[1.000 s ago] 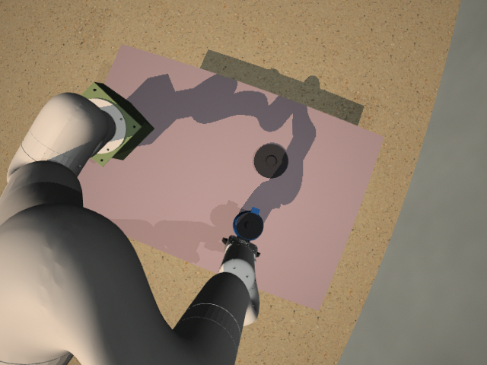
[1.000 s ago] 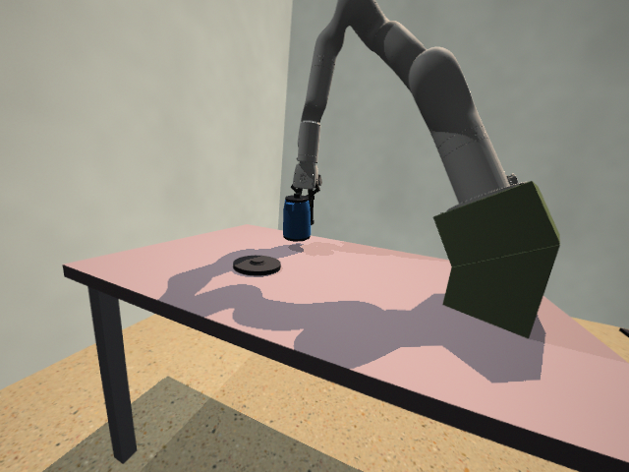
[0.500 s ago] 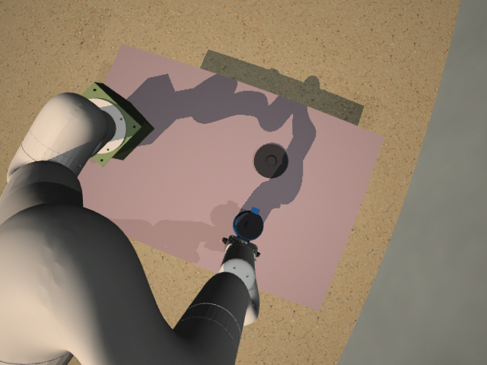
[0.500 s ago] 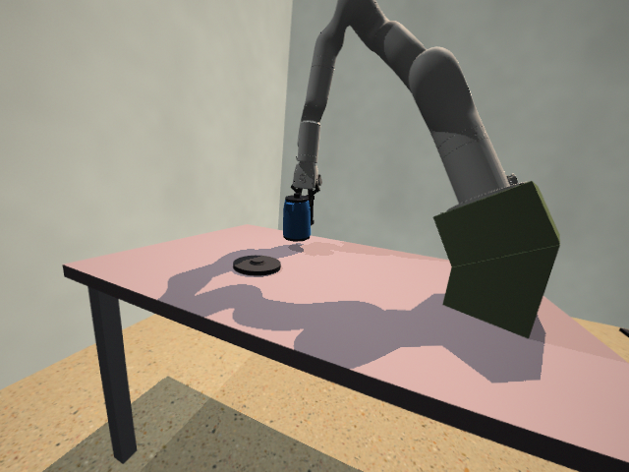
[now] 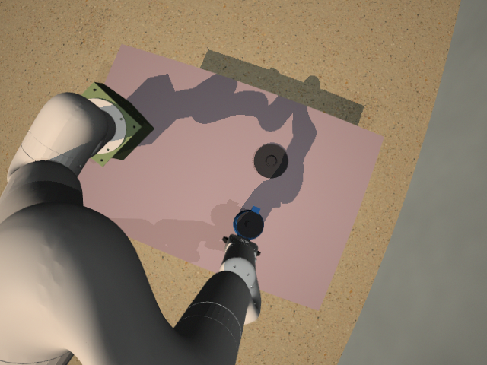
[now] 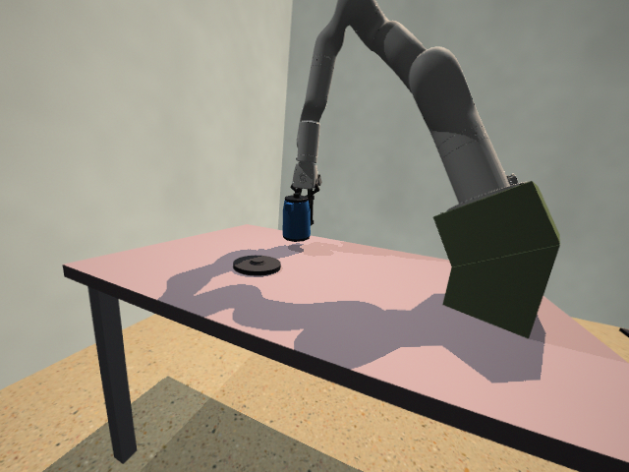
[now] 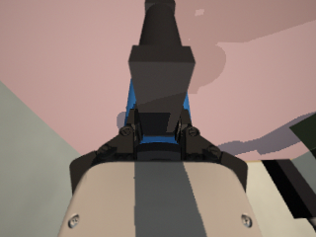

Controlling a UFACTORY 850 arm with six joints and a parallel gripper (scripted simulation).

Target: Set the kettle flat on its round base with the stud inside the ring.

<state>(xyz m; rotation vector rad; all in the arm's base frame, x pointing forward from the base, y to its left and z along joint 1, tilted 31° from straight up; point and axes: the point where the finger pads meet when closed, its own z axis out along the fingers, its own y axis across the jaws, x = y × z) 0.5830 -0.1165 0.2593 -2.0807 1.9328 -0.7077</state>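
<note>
Now: hand 2 cm to the right of the blue kettle and 6 cm above it. The rest, counted from my hand: round black base 2 cm behind, 33 cm to the left, 19 cm below.
</note>
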